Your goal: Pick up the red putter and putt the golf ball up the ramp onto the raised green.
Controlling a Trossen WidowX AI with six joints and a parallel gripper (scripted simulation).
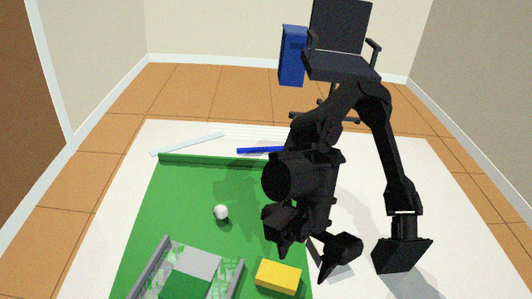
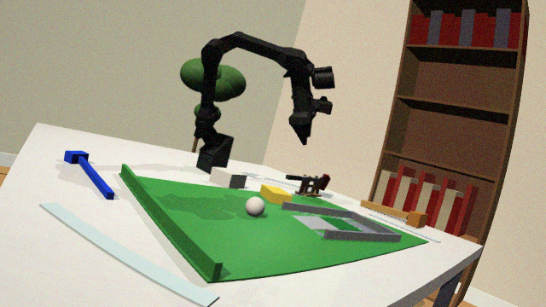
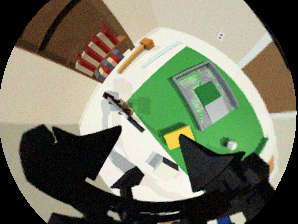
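The white block is 170 mm below my gripper tip, 150 mm to the right of it and 140 mm behind it. The rest, counted from my gripper tip: small wooden stand 200 mm to the left, 160 mm below, 70 mm behind; then red putter 190 mm to the left, 130 mm below, 80 mm behind; then yellow block 180 mm below, 80 mm to the right.
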